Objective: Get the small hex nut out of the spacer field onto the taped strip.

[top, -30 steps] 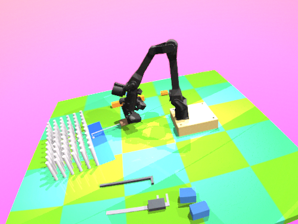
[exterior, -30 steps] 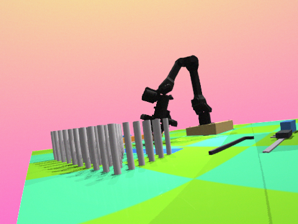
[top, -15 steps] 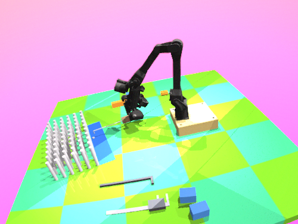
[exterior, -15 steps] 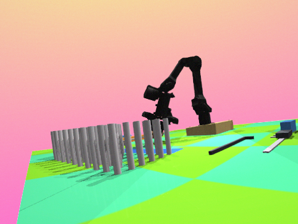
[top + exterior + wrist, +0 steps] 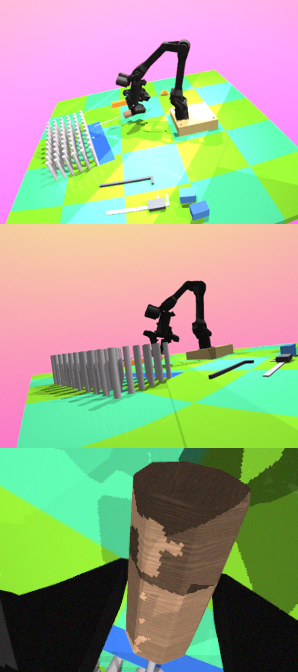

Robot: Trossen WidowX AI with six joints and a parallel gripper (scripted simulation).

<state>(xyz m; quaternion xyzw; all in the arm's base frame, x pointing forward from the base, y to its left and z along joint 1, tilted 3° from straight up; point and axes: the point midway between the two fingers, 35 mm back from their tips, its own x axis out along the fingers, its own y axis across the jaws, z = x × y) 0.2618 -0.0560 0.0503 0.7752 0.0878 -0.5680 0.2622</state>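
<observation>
Now: the wooden-handled hook tool 9 cm ahead of my gripper tip and 5 cm to the left of it. Round my gripper tip: blue taped strip: 17 cm ahead, 13 cm to the left, 7 cm below; then orange bar: 7 cm ahead, 24 cm to the right, 5 cm below.
</observation>
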